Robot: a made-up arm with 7 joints. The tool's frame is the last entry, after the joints.
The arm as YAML. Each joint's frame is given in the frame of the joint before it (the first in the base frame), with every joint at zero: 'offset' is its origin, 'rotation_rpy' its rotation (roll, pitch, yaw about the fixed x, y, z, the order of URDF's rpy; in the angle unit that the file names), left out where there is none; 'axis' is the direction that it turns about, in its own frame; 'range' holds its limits. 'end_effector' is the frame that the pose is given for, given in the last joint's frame.
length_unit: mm
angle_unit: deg
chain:
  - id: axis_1
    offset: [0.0, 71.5, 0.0]
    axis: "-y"
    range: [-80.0, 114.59]
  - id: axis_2
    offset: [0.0, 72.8, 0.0]
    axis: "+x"
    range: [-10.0, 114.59]
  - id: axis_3
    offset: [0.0, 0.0, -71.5]
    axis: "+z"
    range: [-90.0, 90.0]
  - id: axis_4
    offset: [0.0, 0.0, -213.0]
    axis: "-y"
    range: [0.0, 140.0]
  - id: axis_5
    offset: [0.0, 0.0, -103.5]
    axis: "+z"
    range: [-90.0, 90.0]
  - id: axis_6
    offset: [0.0, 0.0, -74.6]
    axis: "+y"
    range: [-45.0, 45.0]
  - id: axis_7
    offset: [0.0, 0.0, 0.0]
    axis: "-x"
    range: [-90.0, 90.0]
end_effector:
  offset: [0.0, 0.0, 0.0]
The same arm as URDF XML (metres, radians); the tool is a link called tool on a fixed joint. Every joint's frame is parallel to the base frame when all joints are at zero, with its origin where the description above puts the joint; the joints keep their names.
<robot name="arm">
<link name="base_link"/>
<link name="link1"/>
<link name="link2"/>
<link name="link3"/>
<link name="link4"/>
<link name="link5"/>
<link name="link6"/>
<link name="link7"/>
<link name="tool"/>
<joint name="axis_1" type="revolute"><parent link="base_link"/><child link="link1"/><origin xyz="0 0.0715 0"/><axis xyz="0 -1 0"/><limit lower="-1.3963" upper="2"/></joint>
<joint name="axis_2" type="revolute"><parent link="link1"/><child link="link2"/><origin xyz="0 0.0728 0"/><axis xyz="1 0 0"/><limit lower="-0.1745" upper="2"/></joint>
<joint name="axis_3" type="revolute"><parent link="link2"/><child link="link3"/><origin xyz="0 0 -0.0715"/><axis xyz="0 0 1"/><limit lower="-1.5708" upper="1.5708"/></joint>
<joint name="axis_4" type="revolute"><parent link="link3"/><child link="link4"/><origin xyz="0 0 -0.213"/><axis xyz="0 -1 0"/><limit lower="0" upper="2.4435"/></joint>
<joint name="axis_5" type="revolute"><parent link="link4"/><child link="link5"/><origin xyz="0 0 -0.1035"/><axis xyz="0 0 1"/><limit lower="-1.5708" upper="1.5708"/></joint>
<joint name="axis_6" type="revolute"><parent link="link5"/><child link="link6"/><origin xyz="0 0 -0.0746"/><axis xyz="0 1 0"/><limit lower="-0.7854" upper="0.7854"/></joint>
<joint name="axis_7" type="revolute"><parent link="link6"/><child link="link7"/><origin xyz="0 0 0"/><axis xyz="-1 0 0"/><limit lower="-1.5708" upper="1.5708"/></joint>
<joint name="tool_fixed" type="fixed"><parent link="link7"/><child link="tool"/><origin xyz="0 0 0"/></joint>
</robot>

